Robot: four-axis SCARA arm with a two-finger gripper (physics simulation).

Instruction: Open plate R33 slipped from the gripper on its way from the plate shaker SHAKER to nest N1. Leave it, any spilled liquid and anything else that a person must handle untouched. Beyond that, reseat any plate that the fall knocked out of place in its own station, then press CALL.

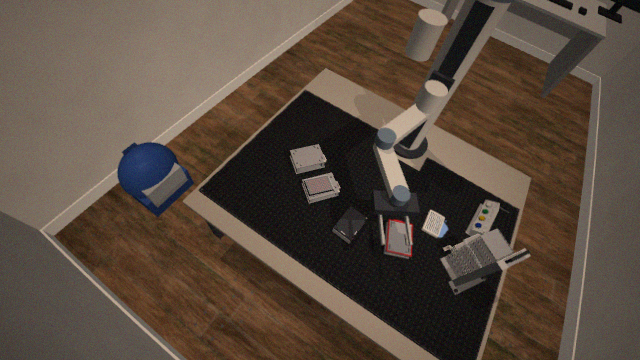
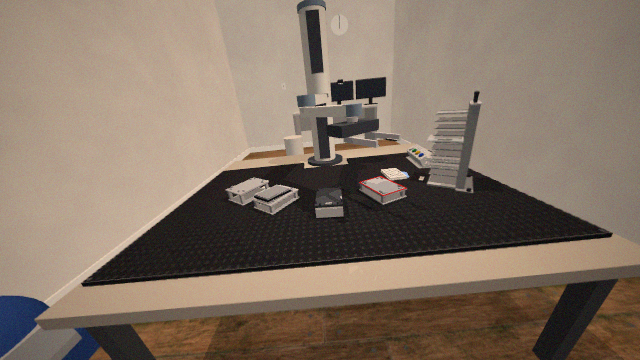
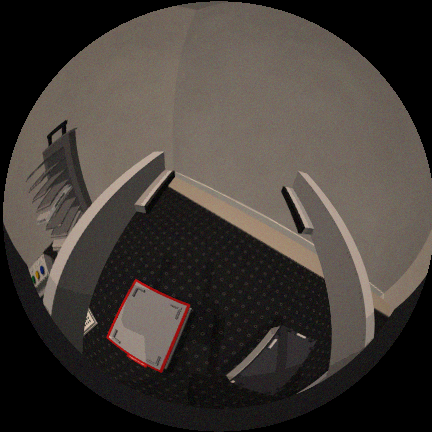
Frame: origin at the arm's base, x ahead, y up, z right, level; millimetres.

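Seen in the pictures: gripper, fingertip midpoint: [image 1: 396, 244] [image 2: 389, 140] [image 3: 230, 168]; arm's base, link origin: [image 1: 406, 142] [image 2: 325, 160].
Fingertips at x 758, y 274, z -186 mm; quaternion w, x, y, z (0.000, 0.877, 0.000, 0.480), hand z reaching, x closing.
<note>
Pixels of each thing's top centre, then the offset from my fingertips to it. "spot": a spot on its surface instead.
- fallen white well plate, top centre: [image 3: 75, 317] [image 1: 434, 222] [image 2: 393, 172] dz -149, dx -341, dy -247 mm
- dark-topped device, surface spot: [image 3: 282, 357] [image 2: 329, 197] [image 1: 349, 225] spot: dz +197, dx -58, dy -207 mm
- plate with reddish wells, top centre: [image 2: 272, 189] [image 1: 319, 183] dz +433, dx -151, dy -193 mm
- pale plate, top centre: [image 3: 51, 200] [image 1: 480, 249] [image 2: 445, 136] dz -319, dx -220, dy -58 mm
- button box, top centre: [image 1: 489, 216] [image 2: 420, 148] dz -363, dx -503, dy -178 mm
- red-edged station, top centre: [image 3: 142, 325] [image 2: 381, 183] [image 1: 400, 236] dz -29, dx -153, dy -215 mm
- grey nest, top centre: [image 2: 247, 183] [image 1: 308, 154] dz +578, dx -263, dy -195 mm
The fallen white well plate [image 1: 434, 223] [image 2: 393, 173] [image 3: 88, 321] lies on the mat beside a blue spill [image 1: 443, 230] [image 2: 405, 175]. My gripper [image 1: 397, 244] [image 2: 388, 140] [image 3: 230, 168] is high above the mat; its fingers stand apart with nothing between them. A dark-topped device [image 1: 350, 224] [image 2: 329, 198] [image 3: 282, 357], by its look the shaker, has no plate visible on it. One nest [image 1: 320, 196] [image 2: 274, 205] carries a plate with reddish wells [image 1: 320, 185]; its exact seating is unclear. In the rack [image 2: 469, 145] a pale plate [image 2: 439, 138] sticks out leftward. The button box [image 1: 483, 218] [image 2: 418, 156] [image 3: 40, 272] stands near the rack.
A red-edged station [image 1: 399, 237] [image 2: 383, 187] [image 3: 150, 325] stands between the shaker and the fallen plate. Another grey nest [image 1: 307, 157] [image 2: 247, 188] is at the left, beside the loaded nest. The tall rack and its top handle [image 2: 476, 96] rise at the mat's right side.
</note>
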